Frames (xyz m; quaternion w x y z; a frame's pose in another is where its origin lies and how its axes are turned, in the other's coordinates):
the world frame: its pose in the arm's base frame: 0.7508 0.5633 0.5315 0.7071 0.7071 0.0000 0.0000
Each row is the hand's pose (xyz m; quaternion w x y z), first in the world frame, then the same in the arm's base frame.
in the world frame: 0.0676 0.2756 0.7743 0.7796 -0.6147 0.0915 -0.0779
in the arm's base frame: 0.8184 -0.2110 0.8071 0.9859 0.1166 0.1198 0.0096
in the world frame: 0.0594 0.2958 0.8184 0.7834 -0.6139 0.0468 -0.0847
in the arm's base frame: 0.8102 -0.2551 0.8273 0.9881 0.1199 0.0930 -0.0268
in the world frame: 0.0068 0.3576 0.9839 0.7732 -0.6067 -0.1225 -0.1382
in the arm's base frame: 0.7576 -0.4206 0.8891 0.9757 0.1177 0.0111 -0.1843
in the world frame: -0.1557 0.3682 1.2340 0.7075 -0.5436 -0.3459 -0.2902
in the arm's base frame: 0.5951 -0.6707 0.8997 0.8847 0.1159 -0.0394 -0.4498
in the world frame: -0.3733 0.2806 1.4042 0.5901 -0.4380 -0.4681 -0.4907
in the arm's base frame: 0.3775 -0.8409 0.8121 0.7270 0.1076 0.0160 -0.6780
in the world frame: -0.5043 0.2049 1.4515 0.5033 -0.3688 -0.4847 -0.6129
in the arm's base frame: 0.2465 -0.8882 0.7364 0.6167 0.0951 0.0907 -0.7762
